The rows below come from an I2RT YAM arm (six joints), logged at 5 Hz.
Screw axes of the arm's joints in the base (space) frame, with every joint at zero. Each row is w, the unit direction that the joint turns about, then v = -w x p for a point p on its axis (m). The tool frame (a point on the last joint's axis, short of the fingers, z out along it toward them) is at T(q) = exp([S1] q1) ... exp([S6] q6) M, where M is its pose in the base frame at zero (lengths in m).
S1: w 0 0 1 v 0 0 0
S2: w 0 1 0 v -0.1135 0 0.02
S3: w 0 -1 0 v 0.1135 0 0.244
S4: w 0 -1 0 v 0.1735 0 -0.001
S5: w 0 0 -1 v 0 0.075 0
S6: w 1 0 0 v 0 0.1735 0
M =
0 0 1 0.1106
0 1 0 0
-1 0 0 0.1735
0 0 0 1
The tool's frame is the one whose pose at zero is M.
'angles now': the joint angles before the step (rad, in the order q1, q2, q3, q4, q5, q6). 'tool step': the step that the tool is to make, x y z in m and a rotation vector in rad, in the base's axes. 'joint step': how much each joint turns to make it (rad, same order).
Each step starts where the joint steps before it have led.
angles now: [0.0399, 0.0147, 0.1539, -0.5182, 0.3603, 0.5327]
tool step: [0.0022, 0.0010, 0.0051, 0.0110, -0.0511, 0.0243]
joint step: [0.0007, 0.0004, 0.0000, 0.0517, -0.0252, 0.0002]
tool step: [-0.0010, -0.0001, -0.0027, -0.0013, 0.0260, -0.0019]
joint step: [0.0001, -0.0006, -0.0002, -0.0266, 0.0019, 0.0005]
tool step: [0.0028, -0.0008, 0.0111, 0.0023, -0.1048, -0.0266]
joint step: [-0.0007, -0.0002, 0.0021, 0.1004, 0.0253, 0.0062]
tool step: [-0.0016, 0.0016, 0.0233, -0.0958, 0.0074, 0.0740]
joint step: [0.0000, 0.0484, 0.0820, -0.0061, -0.0496, -0.1167]
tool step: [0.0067, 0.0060, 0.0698, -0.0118, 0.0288, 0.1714]
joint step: [0.0006, 0.2359, 0.2834, -0.0651, -0.1638, -0.0510]
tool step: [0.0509, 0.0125, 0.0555, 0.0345, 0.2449, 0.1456]
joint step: [0.0423, 0.4191, 0.3515, -0.1758, -0.1141, 0.0096]
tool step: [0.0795, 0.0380, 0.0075, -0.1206, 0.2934, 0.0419]
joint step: [0.1531, 0.4418, 0.2993, -0.1677, 0.1309, 0.0074]
